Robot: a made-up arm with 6 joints.
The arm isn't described. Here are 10 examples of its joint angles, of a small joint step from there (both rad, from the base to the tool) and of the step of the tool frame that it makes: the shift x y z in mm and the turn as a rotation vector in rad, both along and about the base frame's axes.
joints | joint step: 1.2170 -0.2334 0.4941 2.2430 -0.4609 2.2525 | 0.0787 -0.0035 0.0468 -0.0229 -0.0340 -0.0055
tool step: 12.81 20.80 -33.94 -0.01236 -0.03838 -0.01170
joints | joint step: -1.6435 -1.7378 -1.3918 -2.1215 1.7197 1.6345 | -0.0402 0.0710 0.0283 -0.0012 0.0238 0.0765
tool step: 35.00 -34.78 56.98 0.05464 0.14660 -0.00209
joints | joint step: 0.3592 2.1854 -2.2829 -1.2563 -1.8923 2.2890 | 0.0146 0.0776 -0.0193 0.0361 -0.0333 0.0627
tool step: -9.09 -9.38 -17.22 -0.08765 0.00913 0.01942
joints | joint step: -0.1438 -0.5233 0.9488 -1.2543 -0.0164 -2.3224 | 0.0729 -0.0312 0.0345 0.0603 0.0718 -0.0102
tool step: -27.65 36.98 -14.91 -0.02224 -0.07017 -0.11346
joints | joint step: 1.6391 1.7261 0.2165 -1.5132 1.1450 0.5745 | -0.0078 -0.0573 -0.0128 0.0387 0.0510 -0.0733
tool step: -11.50 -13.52 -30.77 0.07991 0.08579 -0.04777
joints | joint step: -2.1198 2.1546 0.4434 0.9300 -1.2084 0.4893 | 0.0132 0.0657 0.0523 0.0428 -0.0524 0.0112
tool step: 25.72 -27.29 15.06 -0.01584 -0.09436 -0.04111
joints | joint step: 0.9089 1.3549 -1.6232 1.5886 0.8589 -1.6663 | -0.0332 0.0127 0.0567 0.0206 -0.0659 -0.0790
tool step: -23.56 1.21 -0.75 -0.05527 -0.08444 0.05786
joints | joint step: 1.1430 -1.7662 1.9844 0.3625 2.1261 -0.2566 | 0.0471 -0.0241 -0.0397 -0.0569 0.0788 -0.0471
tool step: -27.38 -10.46 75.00 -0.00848 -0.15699 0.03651
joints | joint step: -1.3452 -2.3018 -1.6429 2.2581 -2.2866 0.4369 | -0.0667 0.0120 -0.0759 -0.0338 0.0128 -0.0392
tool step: -45.14 -6.34 -10.03 -0.02923 0.00175 0.05982
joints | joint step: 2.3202 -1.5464 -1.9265 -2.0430 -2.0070 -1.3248 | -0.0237 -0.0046 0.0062 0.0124 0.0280 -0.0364
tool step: -16.90 -3.34 -5.47 -0.02476 0.07262 0.00598
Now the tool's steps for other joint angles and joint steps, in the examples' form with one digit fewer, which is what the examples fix.
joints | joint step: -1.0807 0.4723 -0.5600 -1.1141 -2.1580 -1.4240 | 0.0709 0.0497 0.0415 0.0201 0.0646 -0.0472
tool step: 10.7 36.5 33.3 0.0009 -0.0164 0.0981
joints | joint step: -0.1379 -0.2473 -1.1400 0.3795 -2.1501 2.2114 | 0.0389 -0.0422 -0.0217 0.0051 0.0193 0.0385
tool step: -44.8 30.8 -45.6 0.0103 -0.0746 -0.0716
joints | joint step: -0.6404 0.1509 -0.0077 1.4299 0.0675 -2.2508 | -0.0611 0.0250 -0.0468 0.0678 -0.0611 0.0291
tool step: 9.6 -27.9 -9.6 -0.0197 0.1308 -0.0737
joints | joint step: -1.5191 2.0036 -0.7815 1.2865 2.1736 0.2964 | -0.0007 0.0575 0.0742 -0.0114 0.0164 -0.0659
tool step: 42.8 6.4 40.8 0.0199 -0.1056 -0.0575
